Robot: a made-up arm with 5 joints.
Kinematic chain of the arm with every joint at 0, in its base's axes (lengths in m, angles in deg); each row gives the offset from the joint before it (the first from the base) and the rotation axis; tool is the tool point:
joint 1: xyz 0 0 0.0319 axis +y
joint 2: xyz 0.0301 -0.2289 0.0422 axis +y
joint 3: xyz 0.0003 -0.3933 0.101 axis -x
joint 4: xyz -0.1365 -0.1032 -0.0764 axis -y
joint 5: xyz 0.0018 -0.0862 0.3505 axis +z
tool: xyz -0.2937 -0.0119 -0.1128
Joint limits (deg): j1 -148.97..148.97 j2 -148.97..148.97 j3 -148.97..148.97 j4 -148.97..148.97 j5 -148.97..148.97
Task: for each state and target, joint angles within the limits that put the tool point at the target. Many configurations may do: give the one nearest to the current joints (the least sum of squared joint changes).
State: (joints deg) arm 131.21 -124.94 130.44 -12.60 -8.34
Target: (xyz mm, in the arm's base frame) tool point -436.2 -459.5 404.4
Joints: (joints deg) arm 138.90 -133.73 118.81 28.85 25.19
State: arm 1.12 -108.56 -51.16 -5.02 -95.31
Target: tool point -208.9 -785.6 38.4
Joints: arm 8.78 -91.19 -63.35 21.46 -127.80
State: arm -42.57 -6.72 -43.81 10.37 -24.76
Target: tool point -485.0 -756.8 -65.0
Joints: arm -44.84 20.35 -26.34 23.73 -12.47
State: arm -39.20 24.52 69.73 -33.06 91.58
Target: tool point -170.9 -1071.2 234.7
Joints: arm -72.41 -3.18 9.02 -44.64 112.99
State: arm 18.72 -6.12 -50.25 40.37 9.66
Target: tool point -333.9 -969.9 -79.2
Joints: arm 10.83 -18.57 -48.87 6.89 37.27
